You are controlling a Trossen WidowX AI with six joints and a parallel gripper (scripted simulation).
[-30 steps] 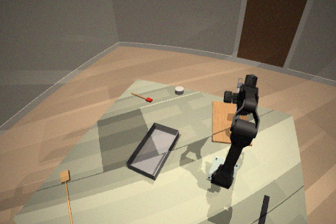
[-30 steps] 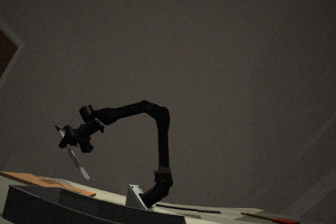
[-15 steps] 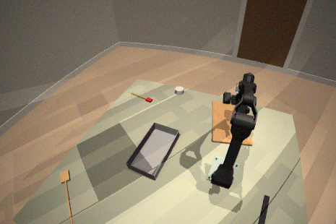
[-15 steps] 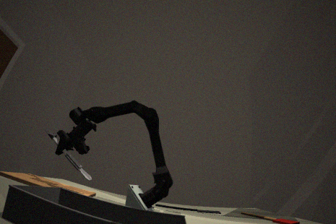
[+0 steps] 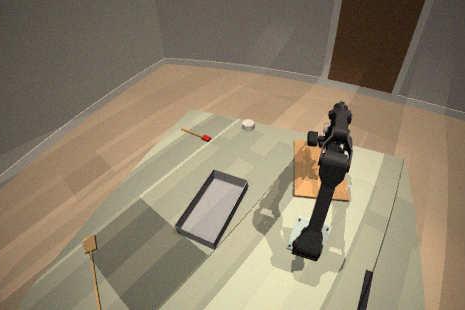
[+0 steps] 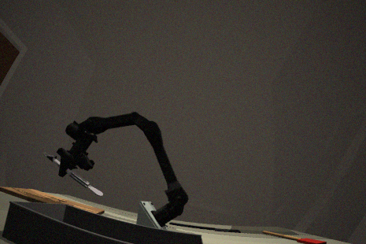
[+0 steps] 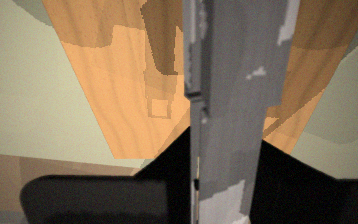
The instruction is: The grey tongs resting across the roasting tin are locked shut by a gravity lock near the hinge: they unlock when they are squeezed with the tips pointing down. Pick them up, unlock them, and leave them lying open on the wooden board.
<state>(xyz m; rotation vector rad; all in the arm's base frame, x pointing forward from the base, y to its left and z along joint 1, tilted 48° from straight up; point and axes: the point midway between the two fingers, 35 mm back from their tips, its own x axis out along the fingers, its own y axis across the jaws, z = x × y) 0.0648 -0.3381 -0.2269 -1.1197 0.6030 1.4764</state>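
My gripper tip is 1 cm to the right of the wooden board and 10 cm above it. Round my gripper tip: dark bar (31 cm behind, 59 cm to the left, 11 cm below); then roasting tin (31 cm ahead, 42 cm to the left, 8 cm below).
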